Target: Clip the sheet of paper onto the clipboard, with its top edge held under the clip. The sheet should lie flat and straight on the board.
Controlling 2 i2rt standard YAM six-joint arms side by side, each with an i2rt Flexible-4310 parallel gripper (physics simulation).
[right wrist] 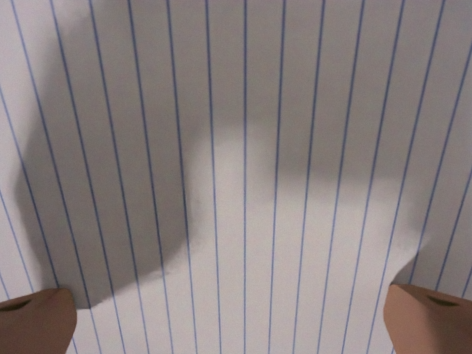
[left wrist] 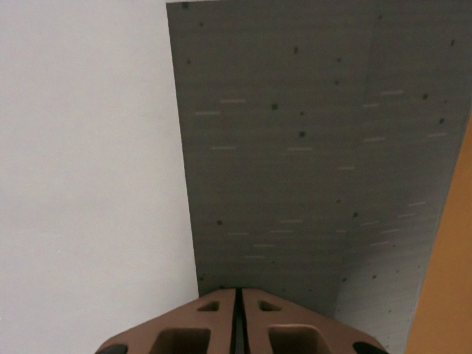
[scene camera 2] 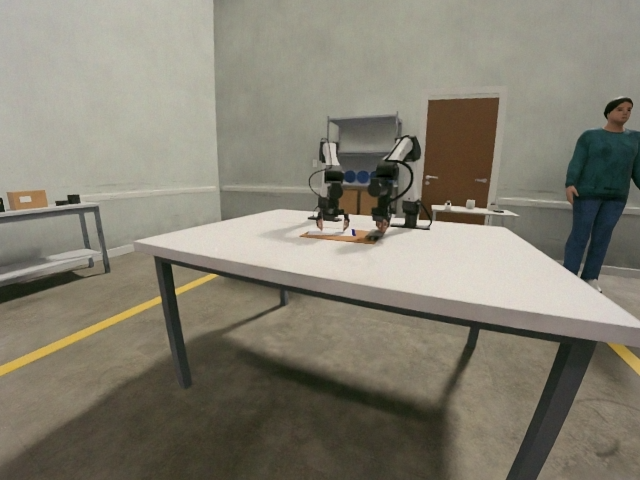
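Observation:
The brown clipboard [scene camera 2: 363, 235] [left wrist: 445, 260] lies flat on the table with its dark grey clip [scene camera 2: 374, 237] [left wrist: 300, 175] at the right end in the scene view. The white sheet with blue lines [scene camera 2: 328, 233] [right wrist: 230, 200] lies over the board; a dark blue mark shows near its clip-side end. Whether its top edge is under the clip cannot be told. My left gripper [scene camera 2: 381, 228] [left wrist: 239, 303] is shut, its fingertips together at the clip, with no object visible between them. My right gripper [scene camera 2: 333, 227] [right wrist: 230, 300] is wide open, low over the sheet, fingers apart and empty.
The white table [scene camera 2: 413, 273] [left wrist: 90, 150] extends around the board. The two arms' bases stand at its back edge. Behind are a shelf rack, a door and a small side table [scene camera 2: 480, 210]. A person [scene camera 2: 602, 165] stands at the far right.

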